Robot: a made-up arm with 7 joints. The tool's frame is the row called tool.
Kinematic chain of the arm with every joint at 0, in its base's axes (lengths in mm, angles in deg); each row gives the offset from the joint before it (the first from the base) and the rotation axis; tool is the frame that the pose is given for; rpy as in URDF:
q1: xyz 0 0 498 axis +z
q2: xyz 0 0 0 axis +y
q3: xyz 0 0 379 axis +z
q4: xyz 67 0 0 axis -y
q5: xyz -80 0 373 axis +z
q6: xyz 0 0 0 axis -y
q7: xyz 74 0 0 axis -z
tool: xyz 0 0 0 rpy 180 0 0
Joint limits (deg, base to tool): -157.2..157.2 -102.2..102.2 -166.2..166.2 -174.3..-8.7 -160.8..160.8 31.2..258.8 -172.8..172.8
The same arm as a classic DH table. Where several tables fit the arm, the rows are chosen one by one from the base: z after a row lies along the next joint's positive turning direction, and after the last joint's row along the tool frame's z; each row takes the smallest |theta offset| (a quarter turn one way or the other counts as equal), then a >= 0, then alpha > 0; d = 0 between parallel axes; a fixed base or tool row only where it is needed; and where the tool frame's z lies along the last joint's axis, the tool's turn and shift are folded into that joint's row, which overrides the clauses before.
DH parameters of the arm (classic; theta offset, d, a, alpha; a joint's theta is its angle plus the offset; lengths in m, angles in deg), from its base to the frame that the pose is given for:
q1: 0 0.498 0 -90
q2: 0 0 0 90
q3: 0 0.379 0.067 90
q4: 0 0 -0.08 -90
q5: 0 0.373 0 90
q6: 0 0 0.074 90
q7: 0 0 0 0
Joint limits (deg, base to tool): -157.2..157.2 -102.2..102.2 -166.2..166.2 -174.3..-8.7 -160.8..160.8 31.2..258.8 -172.8..172.8

